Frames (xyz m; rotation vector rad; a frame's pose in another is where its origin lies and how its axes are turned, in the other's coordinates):
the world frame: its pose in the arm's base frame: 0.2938 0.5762 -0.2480 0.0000 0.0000 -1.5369
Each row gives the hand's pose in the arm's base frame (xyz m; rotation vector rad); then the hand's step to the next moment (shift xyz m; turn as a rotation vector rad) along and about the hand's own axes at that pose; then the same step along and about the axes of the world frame.
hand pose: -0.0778 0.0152 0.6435 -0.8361 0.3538 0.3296
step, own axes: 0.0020 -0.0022 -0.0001 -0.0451 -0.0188 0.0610
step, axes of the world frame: 0.0013 0.0026 0.0005 -0.0292 -0.0208 0.0695
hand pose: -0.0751 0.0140 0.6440 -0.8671 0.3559 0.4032
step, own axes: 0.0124 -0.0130 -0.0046 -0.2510 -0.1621 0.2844
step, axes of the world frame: 0.0093 0.0160 0.0001 -0.0848 -0.0984 0.3915
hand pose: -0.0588 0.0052 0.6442 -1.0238 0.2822 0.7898
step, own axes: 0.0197 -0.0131 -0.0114 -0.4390 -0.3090 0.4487
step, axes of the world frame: 0.0052 0.0244 -0.0082 -0.0992 -0.1490 0.6764
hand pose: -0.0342 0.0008 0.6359 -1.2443 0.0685 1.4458
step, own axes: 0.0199 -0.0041 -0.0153 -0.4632 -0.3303 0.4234
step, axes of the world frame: -0.0044 0.0174 -0.0180 -0.0723 -0.1239 0.6945
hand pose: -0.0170 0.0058 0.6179 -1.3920 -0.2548 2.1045
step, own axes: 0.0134 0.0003 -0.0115 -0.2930 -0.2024 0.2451
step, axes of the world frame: -0.0054 0.0066 -0.0155 -0.0363 -0.0609 0.4265
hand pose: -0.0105 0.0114 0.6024 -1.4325 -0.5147 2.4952
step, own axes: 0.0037 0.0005 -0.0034 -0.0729 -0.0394 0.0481
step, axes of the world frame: -0.0015 0.0011 -0.0047 -0.0011 -0.0044 0.0957
